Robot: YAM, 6 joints.
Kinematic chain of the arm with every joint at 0, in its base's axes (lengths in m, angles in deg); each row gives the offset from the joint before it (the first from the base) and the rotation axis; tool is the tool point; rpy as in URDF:
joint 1: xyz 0 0 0.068 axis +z
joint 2: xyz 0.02 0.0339 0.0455 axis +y
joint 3: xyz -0.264 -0.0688 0 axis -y
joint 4: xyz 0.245 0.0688 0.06 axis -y
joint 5: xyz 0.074 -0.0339 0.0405 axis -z
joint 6: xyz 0.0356 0 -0.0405 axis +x
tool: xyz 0 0 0 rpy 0 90 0
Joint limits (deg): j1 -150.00..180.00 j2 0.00..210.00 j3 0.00..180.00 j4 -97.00..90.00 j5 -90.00..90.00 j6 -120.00..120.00
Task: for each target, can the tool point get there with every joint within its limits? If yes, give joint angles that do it. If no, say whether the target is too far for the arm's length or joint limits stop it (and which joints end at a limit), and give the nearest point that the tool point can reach.
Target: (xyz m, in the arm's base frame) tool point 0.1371 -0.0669 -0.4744
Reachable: no: joint limits stop it (at a limit: joint 2) | nearest point 0.1564 -0.0763 -0.3726 | short by 0.104 m
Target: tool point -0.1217 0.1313 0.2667
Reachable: yes | joints 133.43 41.93 17.81 35.76 3.13 -55.66
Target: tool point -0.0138 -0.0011 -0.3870
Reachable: no: joint limits stop it (at a limit: joint 1, joint 2) | nearest point -0.0542 -0.0004 -0.3236 | short by 0.075 m
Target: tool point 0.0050 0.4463 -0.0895
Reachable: yes | joints 89.17 161.71 75.46 61.85 -2.42 -84.58
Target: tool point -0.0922 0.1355 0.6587
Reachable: yes | joints 117.41 81.28 113.28 54.26 -33.19 93.59
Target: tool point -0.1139 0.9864 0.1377
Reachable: no: too far | nearest point -0.0741 0.6414 0.1291 | short by 0.347 m
